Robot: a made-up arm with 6 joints.
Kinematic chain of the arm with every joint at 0, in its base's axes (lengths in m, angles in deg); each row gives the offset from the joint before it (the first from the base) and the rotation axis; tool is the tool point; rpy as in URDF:
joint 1: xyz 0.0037 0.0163 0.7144 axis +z
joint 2: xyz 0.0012 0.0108 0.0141 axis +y
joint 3: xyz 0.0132 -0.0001 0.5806 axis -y
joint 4: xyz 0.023 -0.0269 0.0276 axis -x
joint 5: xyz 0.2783 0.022 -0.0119 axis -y
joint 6: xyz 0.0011 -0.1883 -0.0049 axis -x
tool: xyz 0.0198 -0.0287 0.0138 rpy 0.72 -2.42 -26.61
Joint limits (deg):
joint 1: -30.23..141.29
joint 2: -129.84..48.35
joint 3: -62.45..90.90
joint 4: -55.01..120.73
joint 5: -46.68..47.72
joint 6: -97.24..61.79
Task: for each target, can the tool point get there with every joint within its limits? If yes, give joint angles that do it. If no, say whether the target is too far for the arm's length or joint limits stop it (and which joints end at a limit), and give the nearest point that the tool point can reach.
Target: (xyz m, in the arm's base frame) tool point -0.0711 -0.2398 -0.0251
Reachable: no: joint limits stop it (at a limit: joint 2, joint 3, joint 5) | nearest point -0.1456 -0.4949 0.0038 | short by 0.267 m
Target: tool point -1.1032 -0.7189 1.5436
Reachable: no: too far | nearest point -0.6919 -0.4457 1.2410 | short by 0.579 m
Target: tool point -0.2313 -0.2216 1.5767
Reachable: yes | joints 6.11 -28.41 54.05 8.02 33.46 -51.16
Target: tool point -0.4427 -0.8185 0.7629
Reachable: yes | joints 52.76 -84.82 76.87 39.84 -24.60 46.43
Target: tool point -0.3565 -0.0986 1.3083
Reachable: yes | joints -13.33 -61.05 2.94 -11.90 37.57 -74.62
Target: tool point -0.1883 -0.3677 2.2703
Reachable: no: too far | nearest point -0.1137 -0.2186 1.6731 | short by 0.620 m
